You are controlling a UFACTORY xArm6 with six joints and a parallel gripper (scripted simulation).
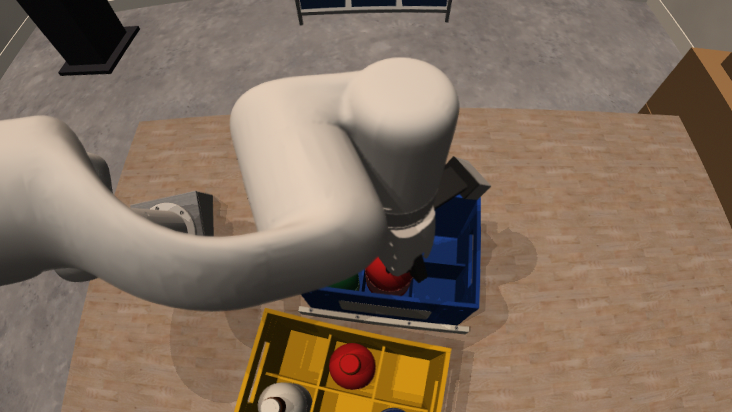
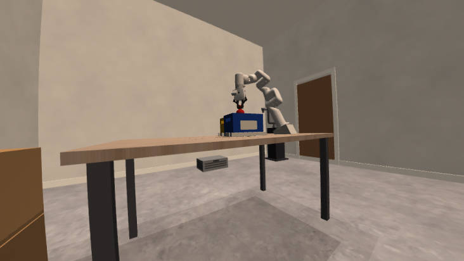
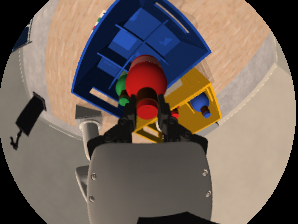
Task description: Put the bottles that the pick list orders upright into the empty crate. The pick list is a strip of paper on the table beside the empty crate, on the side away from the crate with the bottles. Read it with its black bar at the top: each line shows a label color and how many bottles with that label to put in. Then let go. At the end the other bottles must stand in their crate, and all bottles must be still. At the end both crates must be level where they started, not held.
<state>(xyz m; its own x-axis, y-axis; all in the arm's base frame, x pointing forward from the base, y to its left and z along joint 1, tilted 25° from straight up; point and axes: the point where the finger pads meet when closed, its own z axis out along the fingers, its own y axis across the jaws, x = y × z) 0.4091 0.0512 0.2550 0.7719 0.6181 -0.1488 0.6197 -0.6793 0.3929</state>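
My gripper is now 70 mm above the red bottle. From my hand the other things lie so: yellow crate 190 mm to the right, 170 mm below, 50 mm behind; then green-capped bottle 170 mm below, 80 mm behind; then blue crate 170 mm below, 50 mm to the left.
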